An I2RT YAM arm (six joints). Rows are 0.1 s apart.
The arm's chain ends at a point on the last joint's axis. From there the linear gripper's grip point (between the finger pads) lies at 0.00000 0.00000 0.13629 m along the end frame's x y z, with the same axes.
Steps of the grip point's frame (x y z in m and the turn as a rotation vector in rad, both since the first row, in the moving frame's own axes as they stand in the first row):
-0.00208 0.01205 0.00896 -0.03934 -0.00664 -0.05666
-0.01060 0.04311 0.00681 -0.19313 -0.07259 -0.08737
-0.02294 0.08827 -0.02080 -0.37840 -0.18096 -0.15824
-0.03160 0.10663 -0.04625 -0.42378 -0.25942 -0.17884
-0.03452 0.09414 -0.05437 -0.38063 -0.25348 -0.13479
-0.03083 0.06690 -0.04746 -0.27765 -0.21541 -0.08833
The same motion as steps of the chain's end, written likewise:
-0.00133 0.00667 0.00907 -0.03934 -0.00664 -0.05666
-0.00193 0.01658 0.00970 -0.19313 -0.07259 -0.08737
-0.00311 0.03649 -0.00901 -0.37840 -0.18096 -0.15824
-0.00291 0.04843 -0.02981 -0.42378 -0.25942 -0.17884
-0.00470 0.04192 -0.04039 -0.38063 -0.25348 -0.13479
-0.00376 0.02860 -0.03914 -0.27765 -0.21541 -0.08833

